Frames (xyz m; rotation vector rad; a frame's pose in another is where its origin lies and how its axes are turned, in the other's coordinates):
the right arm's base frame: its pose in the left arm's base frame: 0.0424 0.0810 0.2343 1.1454 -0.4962 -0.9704
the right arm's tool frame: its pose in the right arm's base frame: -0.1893 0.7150 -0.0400 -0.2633 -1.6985 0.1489
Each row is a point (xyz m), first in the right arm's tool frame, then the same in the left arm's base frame.
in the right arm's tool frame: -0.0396 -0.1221 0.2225
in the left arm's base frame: 0.1176 0.5266 0.8111
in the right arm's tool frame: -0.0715 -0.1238 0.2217
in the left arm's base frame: 0.1391 0.5377 0.7903
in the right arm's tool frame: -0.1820 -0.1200 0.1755
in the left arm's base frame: 0.2361 0.5376 0.7199
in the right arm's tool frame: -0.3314 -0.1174 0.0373
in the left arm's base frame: 0.3948 0.4679 0.6132
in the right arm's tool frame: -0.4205 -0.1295 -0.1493
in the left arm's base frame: 0.5209 0.3291 0.5254
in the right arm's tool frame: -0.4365 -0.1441 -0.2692
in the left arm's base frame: 0.5691 0.2233 0.4889
